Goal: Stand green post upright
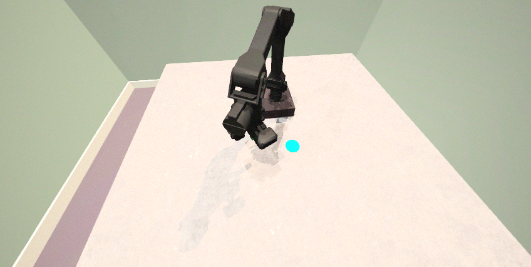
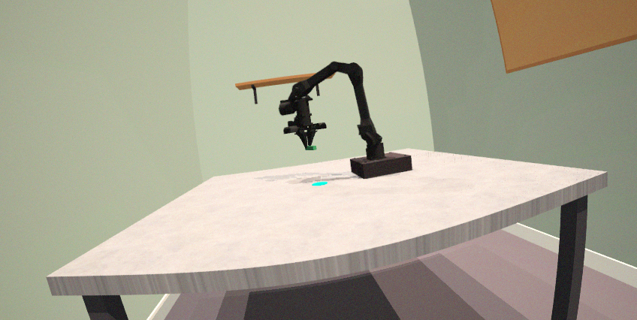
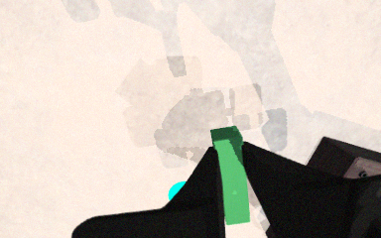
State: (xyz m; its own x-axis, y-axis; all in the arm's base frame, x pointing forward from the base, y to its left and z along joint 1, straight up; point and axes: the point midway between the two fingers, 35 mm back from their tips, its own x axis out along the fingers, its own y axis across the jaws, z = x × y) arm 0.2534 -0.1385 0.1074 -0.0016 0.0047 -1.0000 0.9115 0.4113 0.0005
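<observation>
Right now the green post is 10 mm behind my gripper tip and 20 mm to the left of it. The rest, counted from my gripper tip: cyan circle: 10 mm behind, 160 mm to the left, 130 mm below.
</observation>
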